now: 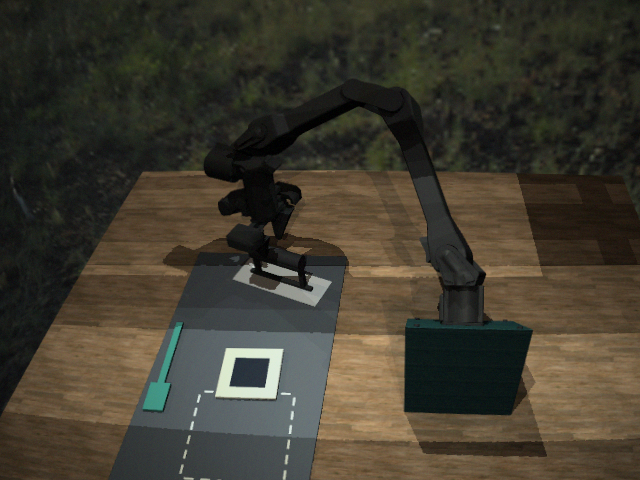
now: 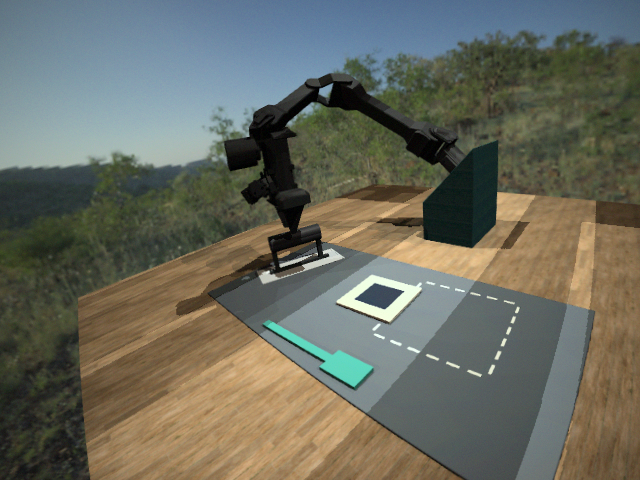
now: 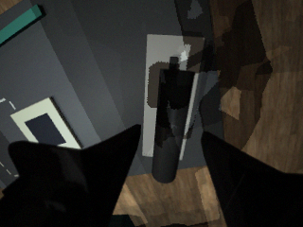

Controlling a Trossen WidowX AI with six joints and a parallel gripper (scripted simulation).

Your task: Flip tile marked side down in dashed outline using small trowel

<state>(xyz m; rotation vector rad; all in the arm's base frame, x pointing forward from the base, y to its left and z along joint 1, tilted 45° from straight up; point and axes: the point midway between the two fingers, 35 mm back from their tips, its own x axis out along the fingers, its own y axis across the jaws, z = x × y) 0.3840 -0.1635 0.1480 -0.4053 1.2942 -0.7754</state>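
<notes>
My gripper tip is 5 cm above the pale grey flat trowel, 3 cm past it and 1 cm to the right of it. From my gripper tip the other things lie so: tile (25 cm to the left, 9 cm below, 1 cm behind); then green trowel (27 cm to the left, 15 cm ahead, 9 cm below); then dark mat (24 cm to the left, 11 cm below, 2 cm ahead).
</notes>
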